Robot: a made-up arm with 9 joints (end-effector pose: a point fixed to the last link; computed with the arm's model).
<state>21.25 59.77 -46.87 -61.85 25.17 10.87 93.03 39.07 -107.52</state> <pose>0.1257 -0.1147 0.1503 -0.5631 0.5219 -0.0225 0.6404</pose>
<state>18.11 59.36 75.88 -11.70 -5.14 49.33 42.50 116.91 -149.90</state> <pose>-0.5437 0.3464 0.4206 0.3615 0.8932 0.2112 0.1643</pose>
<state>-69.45 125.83 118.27 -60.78 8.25 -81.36 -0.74 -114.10 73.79</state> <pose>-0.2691 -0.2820 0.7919 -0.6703 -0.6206 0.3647 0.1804</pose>
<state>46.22 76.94 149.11 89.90 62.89 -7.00 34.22 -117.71 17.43</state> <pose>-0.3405 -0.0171 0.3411 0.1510 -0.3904 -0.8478 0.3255</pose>
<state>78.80 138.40 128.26 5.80 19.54 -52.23 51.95 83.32 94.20</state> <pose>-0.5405 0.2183 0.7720 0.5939 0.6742 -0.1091 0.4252</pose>
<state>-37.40 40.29 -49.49 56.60 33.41 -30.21 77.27 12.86 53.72</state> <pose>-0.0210 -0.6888 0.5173 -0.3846 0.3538 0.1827 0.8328</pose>
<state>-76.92 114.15 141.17 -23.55 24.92 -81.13 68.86 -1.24 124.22</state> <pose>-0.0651 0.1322 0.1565 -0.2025 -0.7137 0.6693 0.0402</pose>
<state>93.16 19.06 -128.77 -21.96 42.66 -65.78 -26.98 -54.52 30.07</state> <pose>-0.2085 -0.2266 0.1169 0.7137 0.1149 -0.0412 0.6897</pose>
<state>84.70 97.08 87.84 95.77 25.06 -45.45 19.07 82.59 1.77</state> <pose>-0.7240 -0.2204 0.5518 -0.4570 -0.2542 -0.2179 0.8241</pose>
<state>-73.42 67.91 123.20 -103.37 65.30 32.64 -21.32 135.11 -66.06</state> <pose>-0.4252 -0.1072 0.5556 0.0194 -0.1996 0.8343 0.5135</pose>
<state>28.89 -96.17 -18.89 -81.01 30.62 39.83 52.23 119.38 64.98</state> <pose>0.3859 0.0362 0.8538 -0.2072 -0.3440 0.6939 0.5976</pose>
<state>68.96 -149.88 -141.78 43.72 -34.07 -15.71 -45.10 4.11 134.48</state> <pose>0.5055 0.3699 0.6770 0.3589 -0.8565 -0.0836 0.3613</pose>
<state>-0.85 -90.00 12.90 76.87 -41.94 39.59 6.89 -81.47 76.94</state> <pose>-0.5913 0.5363 1.2406 0.8730 0.3254 -0.2244 0.2858</pose>
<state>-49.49 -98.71 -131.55 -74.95 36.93 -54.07 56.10 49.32 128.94</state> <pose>0.3104 -0.5181 0.4781 0.5532 -0.1706 -0.7319 0.3593</pose>
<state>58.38 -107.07 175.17 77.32 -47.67 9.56 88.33 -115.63 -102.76</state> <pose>0.2073 0.0259 -0.3936 0.0653 0.8215 -0.5609 0.0792</pose>
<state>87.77 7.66 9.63 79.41 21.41 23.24 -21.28 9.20 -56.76</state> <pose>-0.2589 0.4998 0.7127 0.4284 -0.6973 -0.4614 0.3425</pose>
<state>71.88 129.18 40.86 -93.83 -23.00 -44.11 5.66 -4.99 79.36</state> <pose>-0.6310 -0.1488 -0.0598 0.6765 0.4036 0.2145 0.5774</pose>
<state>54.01 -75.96 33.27 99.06 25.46 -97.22 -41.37 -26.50 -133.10</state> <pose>-0.2190 -0.3357 0.5988 -0.3712 -0.1129 -0.8983 0.2059</pose>
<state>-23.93 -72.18 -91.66 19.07 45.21 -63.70 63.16 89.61 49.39</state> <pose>0.3720 -0.2936 0.3918 0.1497 -0.7992 -0.0916 0.5749</pose>
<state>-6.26 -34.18 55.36 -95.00 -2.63 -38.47 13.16 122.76 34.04</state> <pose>-0.1663 0.3743 0.3790 0.7140 -0.2758 -0.6391 0.0760</pose>
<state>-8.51 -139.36 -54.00 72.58 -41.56 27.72 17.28 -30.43 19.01</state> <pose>0.5942 0.1893 0.9284 -0.2598 0.2845 0.9220 0.0377</pose>
